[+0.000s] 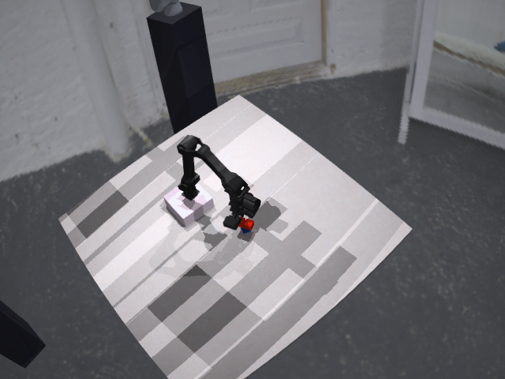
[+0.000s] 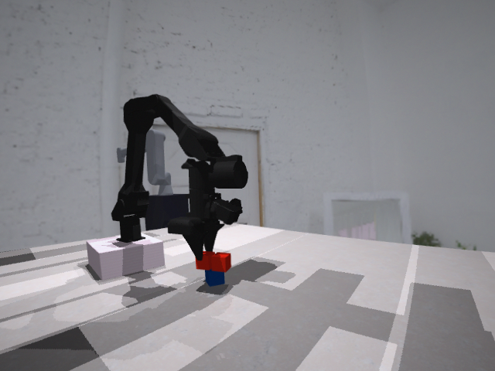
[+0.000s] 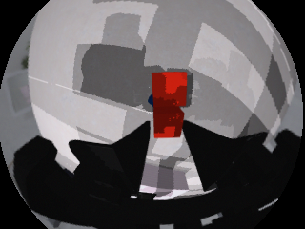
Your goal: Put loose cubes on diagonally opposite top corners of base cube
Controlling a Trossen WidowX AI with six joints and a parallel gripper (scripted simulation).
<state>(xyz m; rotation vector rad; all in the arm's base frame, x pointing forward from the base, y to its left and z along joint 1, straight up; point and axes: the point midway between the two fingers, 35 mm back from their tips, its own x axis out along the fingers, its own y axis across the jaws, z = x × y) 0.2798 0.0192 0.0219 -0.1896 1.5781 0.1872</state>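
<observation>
Now: the blue base cube 4 cm below my gripper tip and 2 cm ahead of it.
</observation>
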